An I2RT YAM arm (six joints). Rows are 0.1 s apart.
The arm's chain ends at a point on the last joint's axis. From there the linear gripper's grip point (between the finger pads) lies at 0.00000 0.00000 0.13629 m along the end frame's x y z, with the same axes.
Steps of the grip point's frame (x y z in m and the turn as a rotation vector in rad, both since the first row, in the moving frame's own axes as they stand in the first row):
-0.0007, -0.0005, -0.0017, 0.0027, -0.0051, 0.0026
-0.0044, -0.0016, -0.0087, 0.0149, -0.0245, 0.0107
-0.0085, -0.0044, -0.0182, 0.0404, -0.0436, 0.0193
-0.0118, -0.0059, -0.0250, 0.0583, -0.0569, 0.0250
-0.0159, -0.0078, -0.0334, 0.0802, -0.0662, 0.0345
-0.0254, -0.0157, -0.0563, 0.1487, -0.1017, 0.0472
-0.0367, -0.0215, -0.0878, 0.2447, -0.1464, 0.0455
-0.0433, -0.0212, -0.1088, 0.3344, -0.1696, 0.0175
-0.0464, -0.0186, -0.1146, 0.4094, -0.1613, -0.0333
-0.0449, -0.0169, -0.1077, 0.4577, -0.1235, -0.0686
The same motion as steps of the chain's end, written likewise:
0.0000, -0.0001, -0.0017, 0.0027, -0.0051, 0.0026
-0.0011, 0.0004, -0.0086, 0.0149, -0.0245, 0.0107
-0.0026, 0.0012, -0.0180, 0.0404, -0.0436, 0.0193
-0.0042, 0.0021, -0.0245, 0.0583, -0.0569, 0.0250
-0.0071, 0.0033, -0.0327, 0.0802, -0.0662, 0.0345
-0.0121, 0.0048, -0.0541, 0.1487, -0.1017, 0.0472
-0.0178, 0.0118, -0.0823, 0.2447, -0.1464, 0.0455
-0.0211, 0.0235, -0.0993, 0.3344, -0.1696, 0.0175
-0.0242, 0.0350, -0.1016, 0.4094, -0.1613, -0.0333
-0.0266, 0.0426, -0.0927, 0.4577, -0.1235, -0.0686

